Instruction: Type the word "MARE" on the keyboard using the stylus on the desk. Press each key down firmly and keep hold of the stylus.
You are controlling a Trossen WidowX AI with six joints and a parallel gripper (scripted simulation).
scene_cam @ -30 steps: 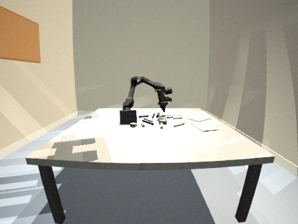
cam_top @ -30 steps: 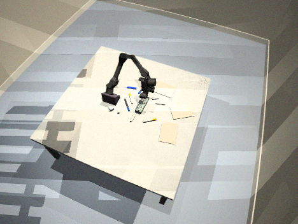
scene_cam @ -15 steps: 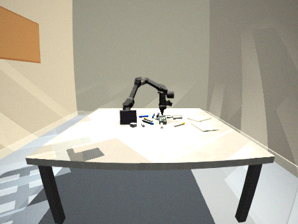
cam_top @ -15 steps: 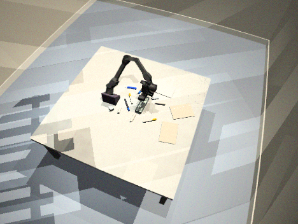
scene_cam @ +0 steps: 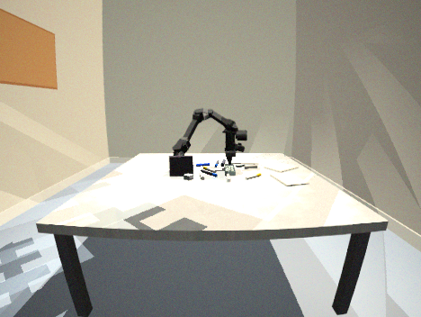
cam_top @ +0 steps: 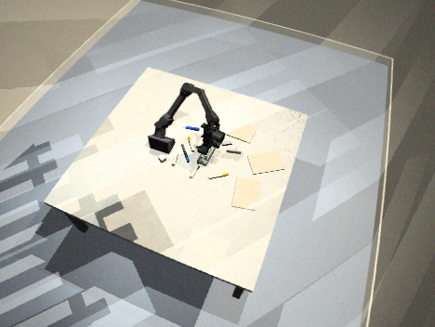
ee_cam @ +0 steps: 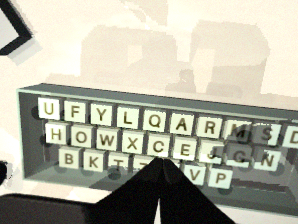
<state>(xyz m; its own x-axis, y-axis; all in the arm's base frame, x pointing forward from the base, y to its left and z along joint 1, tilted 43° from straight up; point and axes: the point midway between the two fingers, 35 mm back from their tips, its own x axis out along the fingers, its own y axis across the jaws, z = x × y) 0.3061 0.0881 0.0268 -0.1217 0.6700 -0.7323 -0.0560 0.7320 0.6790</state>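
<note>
Now: gripper tip 220 mm past the blue hexagonal stylus, 120 mm to the right of it and 30 mm above it.
</note>
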